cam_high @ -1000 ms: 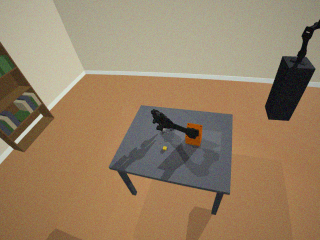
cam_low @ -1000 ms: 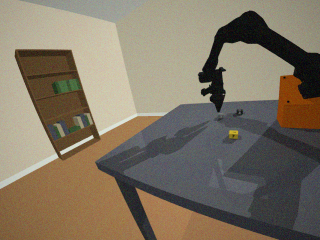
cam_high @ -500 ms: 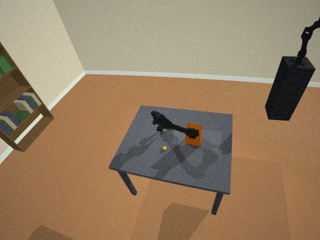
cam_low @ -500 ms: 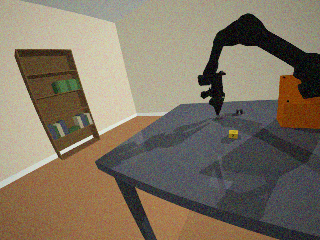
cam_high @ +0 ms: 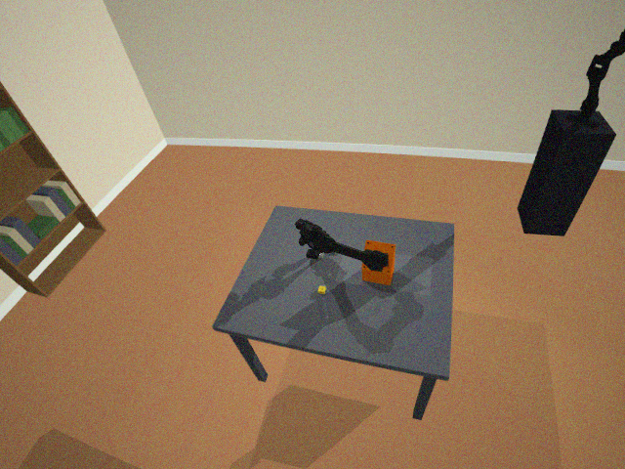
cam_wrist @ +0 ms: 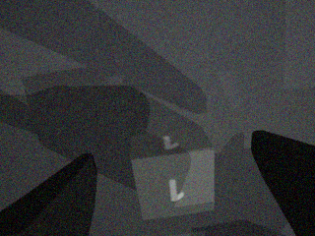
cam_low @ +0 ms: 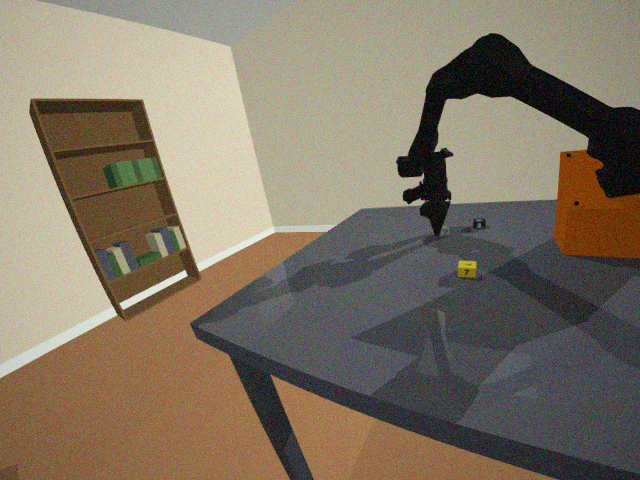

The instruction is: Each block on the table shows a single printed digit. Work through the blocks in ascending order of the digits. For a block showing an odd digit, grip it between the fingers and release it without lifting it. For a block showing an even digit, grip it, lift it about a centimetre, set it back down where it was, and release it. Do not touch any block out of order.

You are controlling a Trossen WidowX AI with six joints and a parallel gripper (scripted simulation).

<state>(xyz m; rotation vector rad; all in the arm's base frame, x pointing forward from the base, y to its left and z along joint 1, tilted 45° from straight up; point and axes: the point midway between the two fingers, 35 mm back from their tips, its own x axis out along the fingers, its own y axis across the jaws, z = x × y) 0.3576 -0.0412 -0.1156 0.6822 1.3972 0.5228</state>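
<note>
My gripper tip is now 10 mm past the grey block. Round my gripper tip: yellow block: 230 mm to the left, 70 mm behind; then black block: 110 mm behind, 60 mm to the right.
</note>
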